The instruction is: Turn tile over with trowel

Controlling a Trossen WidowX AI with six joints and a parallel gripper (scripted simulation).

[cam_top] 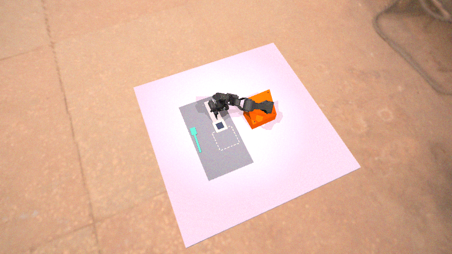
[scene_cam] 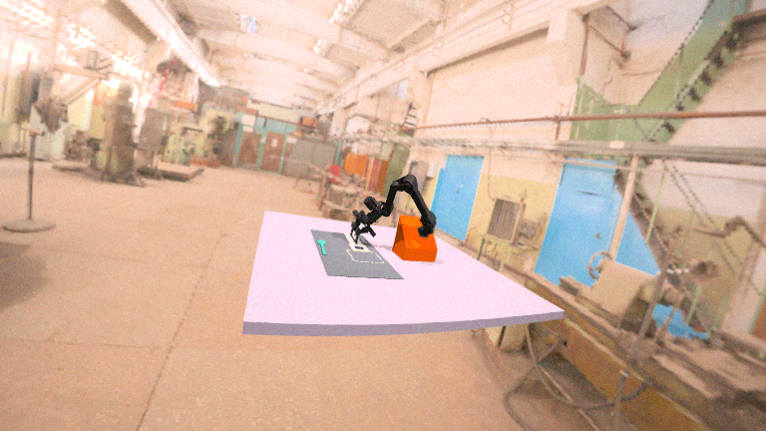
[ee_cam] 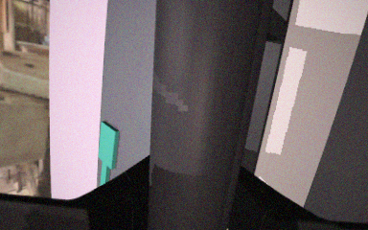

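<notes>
Right now the tile is 11 cm to the left of my gripper tip, 5 cm below it and 1 cm behind it. The rest, counted from my gripper tip: teal flat tool: 19 cm ahead, 11 cm to the left, 5 cm below; then grey mat: 15 cm to the left, 7 cm below, 5 cm ahead; then trowel: 2 cm behind, 1 cm below.
</notes>
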